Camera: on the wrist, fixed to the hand. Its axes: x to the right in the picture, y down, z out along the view.
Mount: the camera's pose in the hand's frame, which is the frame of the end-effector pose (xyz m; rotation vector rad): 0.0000 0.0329 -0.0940 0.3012 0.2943 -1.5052
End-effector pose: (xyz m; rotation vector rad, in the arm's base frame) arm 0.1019 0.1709 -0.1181 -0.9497 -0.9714 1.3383
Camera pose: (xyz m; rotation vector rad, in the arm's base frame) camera 0.1801 0.1719 -0.1798 -0.0079 -0.8579 0.0333
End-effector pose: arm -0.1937 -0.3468 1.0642 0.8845 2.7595 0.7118
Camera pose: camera -0.2039 -0.3602 1.1624 -1.3252 2.7255 0.0894
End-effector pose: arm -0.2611 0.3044 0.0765 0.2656 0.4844 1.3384
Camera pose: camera -0.3347 0.3033 0.0094 -0.0901 0.8733 -0.1810
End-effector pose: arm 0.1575 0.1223 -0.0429 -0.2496 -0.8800 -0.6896
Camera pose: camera 0.2373 0.1031 -0.0993 0.8814 -0.7639 -1.8841
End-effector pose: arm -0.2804 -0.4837 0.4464 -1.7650 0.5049 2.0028
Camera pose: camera -0.2191 -0.5613 0.4342 -1.4275 -0.3921 0.5784
